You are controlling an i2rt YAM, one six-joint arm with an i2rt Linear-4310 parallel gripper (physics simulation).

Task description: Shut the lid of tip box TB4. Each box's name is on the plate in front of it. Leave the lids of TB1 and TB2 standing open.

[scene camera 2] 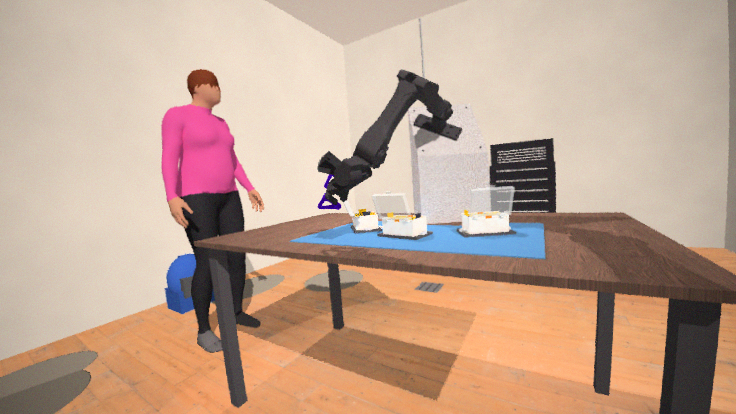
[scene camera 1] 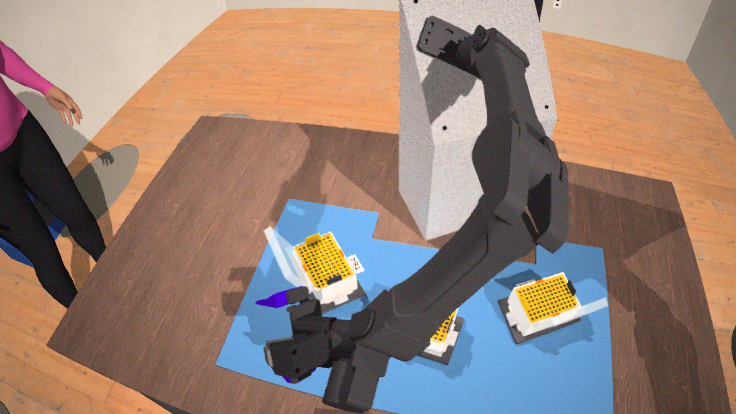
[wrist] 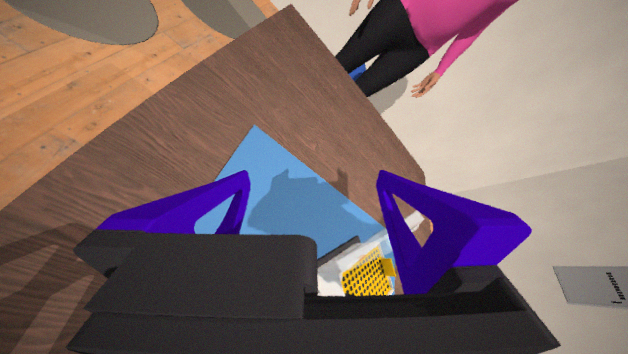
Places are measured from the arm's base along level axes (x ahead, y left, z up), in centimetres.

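Where they show: gripper, fingertip midpoint: [scene camera 2: 322, 197] [scene camera 1: 262, 330] [wrist: 313, 177]; arm's base at its link origin: [scene camera 2: 437, 127] [scene camera 1: 470, 54].
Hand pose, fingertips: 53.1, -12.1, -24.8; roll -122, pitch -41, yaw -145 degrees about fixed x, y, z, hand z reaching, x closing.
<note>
Things, the pixels of their top centre, and the offset from my fingertips, as dx, dy, dz.
- Tip box TB4 at its top centre: [wrist: 378, 284] [scene camera 1: 322, 256] -21.2, -2.9, -7.2
- middle box at its top centre: [scene camera 2: 405, 215] -19.9, +19.3, -8.1
- right box at its top centre: [scene camera 1: 546, 290] [scene camera 2: 482, 211] -33.9, +39.8, -8.1
Tip box TB4 [scene camera 1: 325, 261] [scene camera 2: 365, 222] [wrist: 366, 276] stands at the left of the group, with a yellow rack inside. Its name plate [scene camera 1: 355, 264] faces right in scene camera 1. Its clear lid [scene camera 1: 280, 257] [scene camera 2: 348, 208] stands open, leaning outward on the side away from the plate. My gripper [scene camera 1: 272, 340] [scene camera 2: 324, 192] [wrist: 313, 177] is open and empty, with purple fingers. It hangs in the air above the left part of the mat, beside TB4 and higher than its body. In the wrist view my right finger hides part of TB4 and its lid.
A middle box [scene camera 1: 443, 329] [scene camera 2: 405, 226], partly behind my arm in scene camera 1, has its lid [scene camera 2: 391, 203] open. A right box [scene camera 1: 548, 298] [scene camera 2: 485, 223] has its lid [scene camera 1: 592, 307] [scene camera 2: 492, 198] open. Their names are unreadable. A person [scene camera 2: 203, 149] stands beyond the table's left edge.
</note>
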